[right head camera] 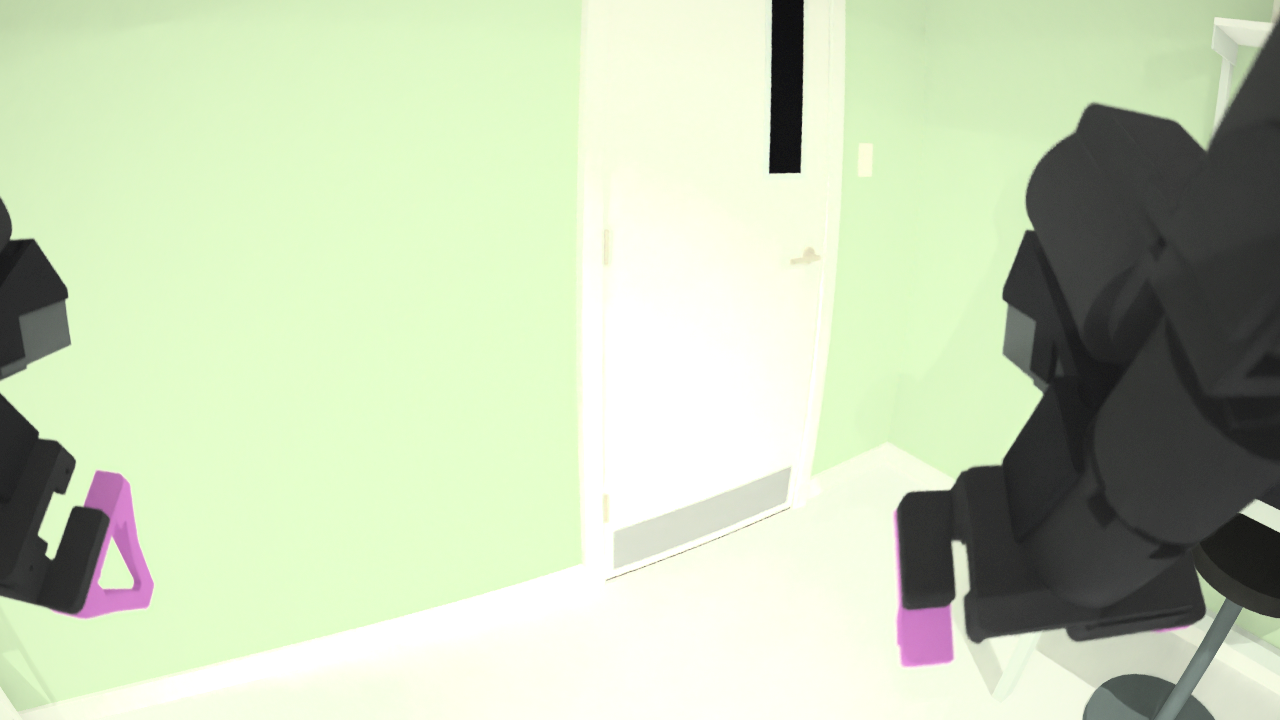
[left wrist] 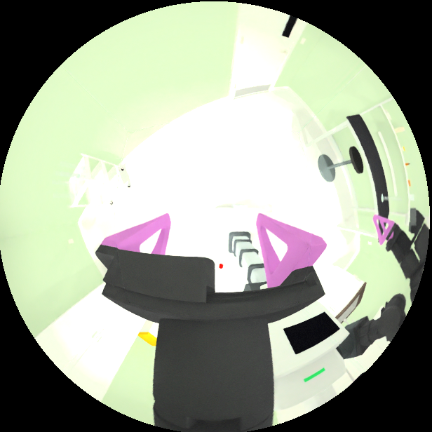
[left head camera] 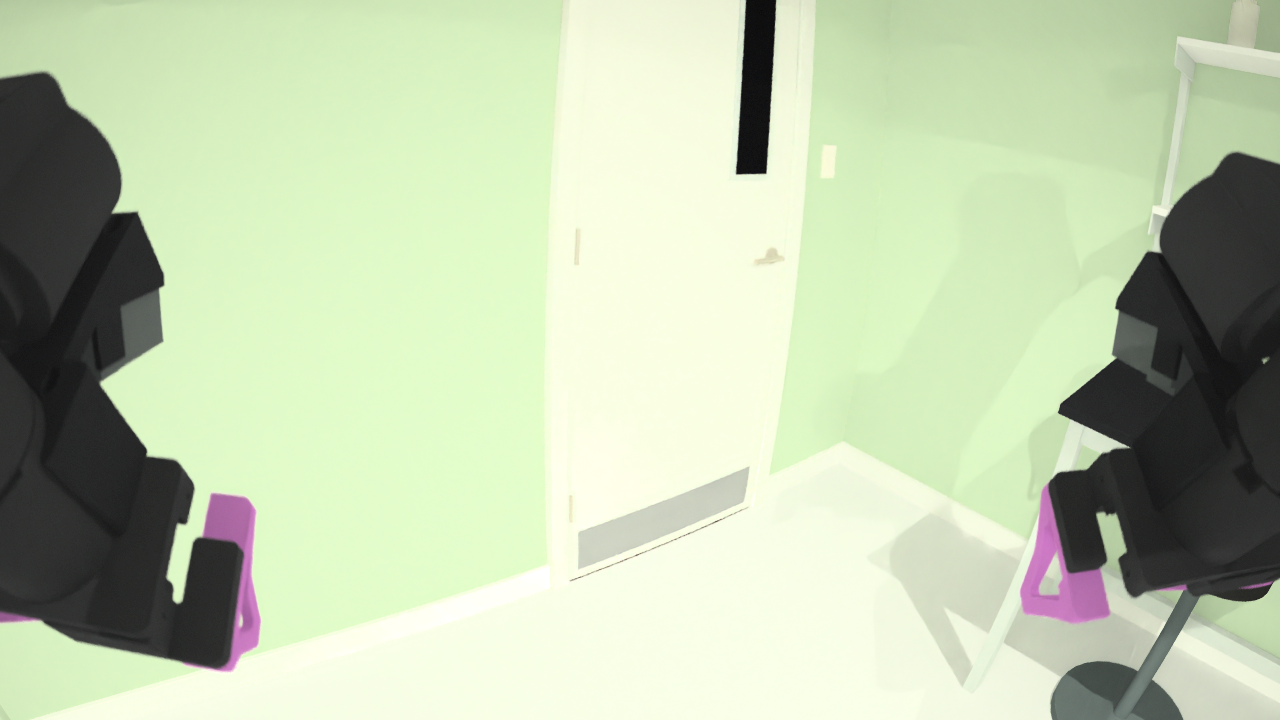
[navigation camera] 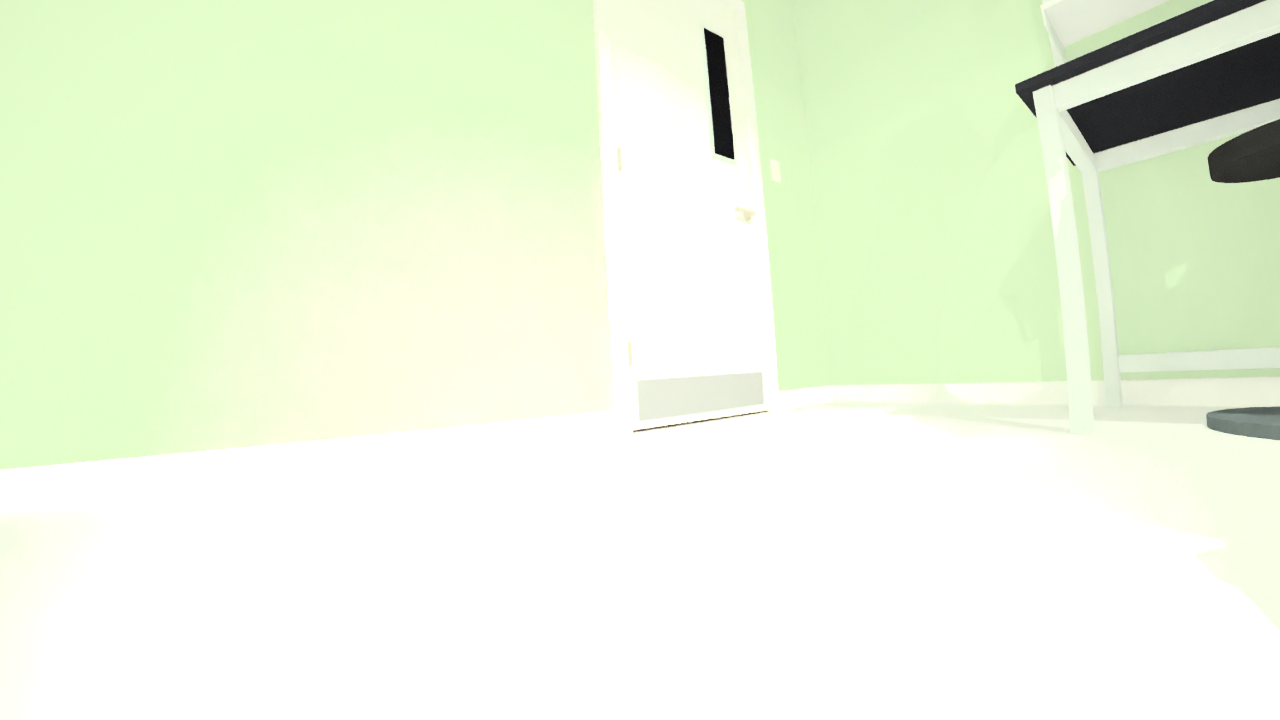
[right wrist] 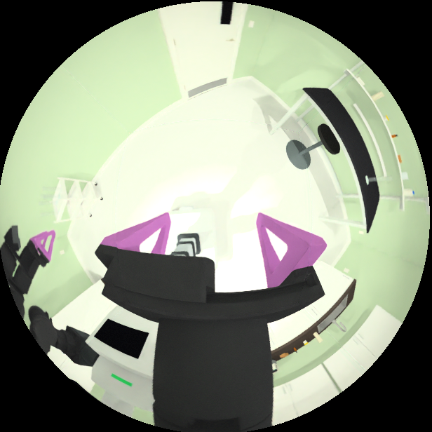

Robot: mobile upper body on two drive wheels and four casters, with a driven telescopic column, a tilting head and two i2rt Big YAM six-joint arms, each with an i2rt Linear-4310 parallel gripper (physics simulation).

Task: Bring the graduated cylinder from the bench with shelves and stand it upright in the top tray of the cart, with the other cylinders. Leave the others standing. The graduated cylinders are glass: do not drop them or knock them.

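Frame: origin at the left arm's base, x ahead, y left, z up, level; centimetres.
Seen in the pictures: left gripper, fingertip midpoint: (right head camera: 84, 581) (left head camera: 168, 618); right gripper, fingertip midpoint: (right head camera: 990, 622) (left head camera: 1091, 590).
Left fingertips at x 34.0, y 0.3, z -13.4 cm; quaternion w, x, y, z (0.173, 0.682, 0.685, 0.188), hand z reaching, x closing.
Observation:
A point is followed by its place in that frame.
The graduated cylinder (left wrist: 384, 198) (right wrist: 380, 179) is small and clear, at the near end of the dark-topped bench with shelves (left head camera: 1105, 402) (left wrist: 376, 160) (right wrist: 357, 145). The white cart (left wrist: 77, 182) (right wrist: 60, 200) is at the left of both wrist views; faint clear upright shapes show on its top tray, too pale to count. My left gripper (left wrist: 213, 217) is open and empty, at the left in both head views. My right gripper (right wrist: 213, 217) is open and empty, at the right in both head views. Both are far from the bench and cart. The head views do not show the cylinder or cart.
A round stool (left head camera: 1114, 694) (right wrist: 298, 154) stands by the bench's front. A closed door (left head camera: 662, 295) {z -55.4, x 208.6, y -47.1 cm} (right head camera: 698, 313) {z -60.6, x 209.0, y -47.8 cm} (navigation camera: 689, 268) {z -77.4, x 210.7, y -50.4 cm} is in the far wall. A bench leg (navigation camera: 1065, 268) {z -99.6, x 127.7, y -132.4 cm} stands at the right. Another worktop with a brown edge (right wrist: 350, 295) is at the lower right.

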